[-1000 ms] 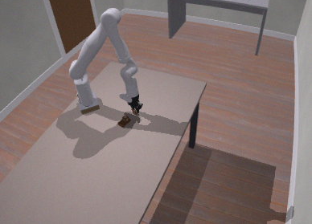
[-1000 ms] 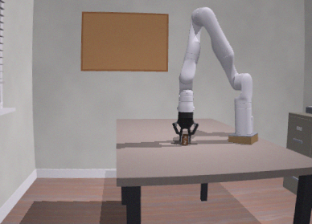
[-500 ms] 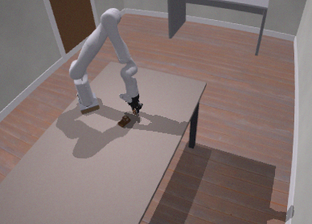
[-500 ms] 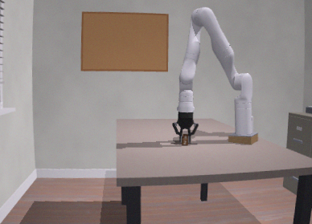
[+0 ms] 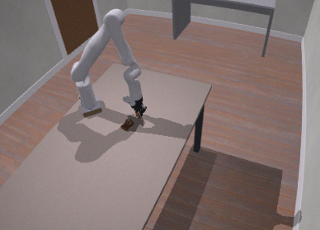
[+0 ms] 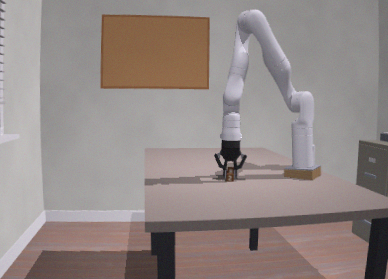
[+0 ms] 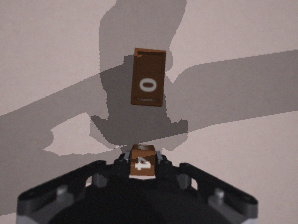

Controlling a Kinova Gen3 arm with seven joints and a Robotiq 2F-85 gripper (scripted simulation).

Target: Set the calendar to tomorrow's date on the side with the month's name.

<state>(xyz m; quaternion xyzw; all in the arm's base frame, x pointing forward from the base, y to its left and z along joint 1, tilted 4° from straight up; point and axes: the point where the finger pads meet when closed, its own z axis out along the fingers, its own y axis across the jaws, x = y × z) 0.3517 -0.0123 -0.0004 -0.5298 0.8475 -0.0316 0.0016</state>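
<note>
Now: hand 10 mm above the digit cube. The rest, counted from my hand: brown number cube: 40 mm behind, 80 mm to the right; then brown calendar tray: 50 mm behind, 100 mm to the right, 20 mm below.
</note>
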